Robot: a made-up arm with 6 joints. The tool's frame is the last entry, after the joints. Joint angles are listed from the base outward.
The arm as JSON. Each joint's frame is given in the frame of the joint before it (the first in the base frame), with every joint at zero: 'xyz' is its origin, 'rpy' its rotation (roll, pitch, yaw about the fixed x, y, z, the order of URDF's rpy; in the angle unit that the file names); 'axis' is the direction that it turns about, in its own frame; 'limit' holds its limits. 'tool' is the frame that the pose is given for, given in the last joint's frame.
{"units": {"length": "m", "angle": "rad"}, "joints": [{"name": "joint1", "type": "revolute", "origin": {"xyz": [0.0, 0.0, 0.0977], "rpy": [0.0, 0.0, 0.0]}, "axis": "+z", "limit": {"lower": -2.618, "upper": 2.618}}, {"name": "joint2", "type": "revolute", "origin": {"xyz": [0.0, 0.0, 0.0], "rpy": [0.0, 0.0, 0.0]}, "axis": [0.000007, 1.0, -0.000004], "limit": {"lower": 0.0, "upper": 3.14}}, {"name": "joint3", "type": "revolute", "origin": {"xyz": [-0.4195, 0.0, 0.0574], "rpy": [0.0, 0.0, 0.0]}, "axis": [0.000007, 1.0, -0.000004], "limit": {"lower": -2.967, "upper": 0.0}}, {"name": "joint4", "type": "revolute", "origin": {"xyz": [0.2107, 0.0, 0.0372], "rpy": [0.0, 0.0, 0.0]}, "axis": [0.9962, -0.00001, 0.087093], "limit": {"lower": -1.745, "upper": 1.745}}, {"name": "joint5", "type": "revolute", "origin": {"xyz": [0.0, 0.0, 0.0], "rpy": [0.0, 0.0, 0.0]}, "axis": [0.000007, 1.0, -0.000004], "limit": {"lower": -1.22, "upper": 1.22}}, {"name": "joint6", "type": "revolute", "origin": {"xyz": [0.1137, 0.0, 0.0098], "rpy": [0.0, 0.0, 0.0]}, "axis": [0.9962, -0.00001, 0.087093], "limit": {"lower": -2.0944, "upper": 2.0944}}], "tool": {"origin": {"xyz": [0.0, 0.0, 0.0], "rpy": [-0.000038, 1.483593, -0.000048]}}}
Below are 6 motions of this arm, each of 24 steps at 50 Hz.
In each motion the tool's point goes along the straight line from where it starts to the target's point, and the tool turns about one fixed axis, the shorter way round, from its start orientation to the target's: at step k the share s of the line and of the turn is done. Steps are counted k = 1, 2, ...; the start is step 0. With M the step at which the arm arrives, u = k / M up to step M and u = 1 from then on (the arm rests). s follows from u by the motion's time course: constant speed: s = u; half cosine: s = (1 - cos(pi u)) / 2; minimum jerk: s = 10 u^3 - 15 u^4 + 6 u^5.
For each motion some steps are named. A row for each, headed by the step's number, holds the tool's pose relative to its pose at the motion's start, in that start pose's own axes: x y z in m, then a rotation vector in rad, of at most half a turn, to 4 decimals.
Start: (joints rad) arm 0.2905 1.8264 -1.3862 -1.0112 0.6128 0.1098
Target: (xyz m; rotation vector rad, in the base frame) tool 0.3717 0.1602 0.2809 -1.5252 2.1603 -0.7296
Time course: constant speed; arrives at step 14
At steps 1, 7, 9, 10, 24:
1: -0.0007 0.0098 -0.0020 -0.0214 0.0023 -0.0254
7: -0.0047 0.0689 -0.0140 -0.1496 0.0164 -0.1775
9: -0.0060 0.0886 -0.0180 -0.1924 0.0211 -0.2283
10: -0.0067 0.0984 -0.0200 -0.2138 0.0234 -0.2536
24: -0.0094 0.1378 -0.0280 -0.2993 0.0328 -0.3551

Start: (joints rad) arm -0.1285 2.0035 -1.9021 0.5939 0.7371 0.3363
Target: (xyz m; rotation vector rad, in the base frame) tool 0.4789 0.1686 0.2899 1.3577 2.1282 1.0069
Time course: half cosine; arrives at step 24
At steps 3, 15, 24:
3: 0.0081 0.0007 0.0032 0.0030 0.0048 0.0171
15: 0.1477 0.0133 0.0573 0.0539 0.0865 0.3100
24: 0.2136 0.0193 0.0829 0.0780 0.1251 0.4484

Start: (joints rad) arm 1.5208 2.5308 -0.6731 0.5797 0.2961 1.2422
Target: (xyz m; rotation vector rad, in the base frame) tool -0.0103 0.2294 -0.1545 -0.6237 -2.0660 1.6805
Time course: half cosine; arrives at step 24
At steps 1, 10, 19, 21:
1: -0.0001 0.0000 0.0006 0.0038 0.0010 0.0008
10: -0.0084 -0.0019 0.0555 0.3280 0.0841 0.0686
19: -0.0202 -0.0047 0.1344 0.7936 0.2035 0.1661
21: -0.0217 -0.0050 0.1441 0.8513 0.2183 0.1781

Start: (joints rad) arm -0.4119 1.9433 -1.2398 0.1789 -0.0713 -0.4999
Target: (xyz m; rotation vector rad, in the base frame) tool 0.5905 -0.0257 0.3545 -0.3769 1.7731 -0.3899
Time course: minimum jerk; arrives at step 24
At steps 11, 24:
11: -0.0603 0.0754 0.0097 -0.0783 -0.1800 -0.1215
24: -0.1429 0.1786 0.0230 -0.1854 -0.4263 -0.2878

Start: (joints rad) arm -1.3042 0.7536 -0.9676 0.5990 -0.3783 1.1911
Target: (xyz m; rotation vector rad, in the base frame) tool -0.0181 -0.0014 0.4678 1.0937 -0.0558 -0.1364
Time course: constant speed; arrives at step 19
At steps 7, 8, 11, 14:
7: -0.0089 -0.0247 -0.0299 0.0395 -0.0506 -0.1576
8: -0.0101 -0.0282 -0.0341 0.0451 -0.0578 -0.1801
11: -0.0139 -0.0387 -0.0469 0.0621 -0.0795 -0.2476
14: -0.0177 -0.0493 -0.0597 0.0790 -0.1012 -0.3152

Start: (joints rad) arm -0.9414 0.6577 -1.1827 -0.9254 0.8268 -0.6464
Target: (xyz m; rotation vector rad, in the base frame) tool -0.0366 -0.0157 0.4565 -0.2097 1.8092 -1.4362
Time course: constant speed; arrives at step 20
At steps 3, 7, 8, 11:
3: -0.0035 0.0136 0.0011 -0.0466 -0.0996 0.0405
7: -0.0081 0.0318 0.0025 -0.1087 -0.2324 0.0946
8: -0.0093 0.0364 0.0028 -0.1242 -0.2655 0.1081
11: -0.0128 0.0500 0.0039 -0.1708 -0.3651 0.1486

